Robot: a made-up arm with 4 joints.
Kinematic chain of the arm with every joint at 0, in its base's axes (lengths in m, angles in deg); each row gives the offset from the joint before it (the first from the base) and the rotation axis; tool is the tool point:
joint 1: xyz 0 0 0.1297 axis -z
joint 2: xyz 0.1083 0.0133 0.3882 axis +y
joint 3: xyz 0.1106 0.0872 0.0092 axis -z
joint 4: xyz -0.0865 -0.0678 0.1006 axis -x
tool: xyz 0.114 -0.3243 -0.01
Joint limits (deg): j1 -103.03..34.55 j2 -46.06..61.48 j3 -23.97..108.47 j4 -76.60..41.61
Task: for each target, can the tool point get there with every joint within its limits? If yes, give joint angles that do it. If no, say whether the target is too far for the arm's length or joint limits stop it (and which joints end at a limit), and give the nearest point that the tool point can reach.
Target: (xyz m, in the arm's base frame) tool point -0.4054 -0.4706 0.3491
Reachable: no: joint limits stop it (at a limit: joint 2, joint 3) | nearest point -0.1893 -0.2197 0.4714 | short by 0.353 m
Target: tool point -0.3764 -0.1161 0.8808
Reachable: no: joint limits stop it (at a limit: joint 3, joint 4) | nearest point -0.2271 -0.0701 0.7784 | short by 0.187 m
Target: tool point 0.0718 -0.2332 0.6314
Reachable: yes | joints -31.21 -35.15 32.53 15.97
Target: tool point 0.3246 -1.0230 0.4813
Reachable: no: too far | nearest point 0.2740 -0.4544 0.4993 | short by 0.571 m
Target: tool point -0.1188 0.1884 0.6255
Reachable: yes | joints 23.97 -5.92 97.44 6.62
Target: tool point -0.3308 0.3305 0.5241
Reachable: no: joint limits stop it (at a limit: joint 2, joint 3) | nearest point -0.2184 0.2182 0.5459 | short by 0.160 m
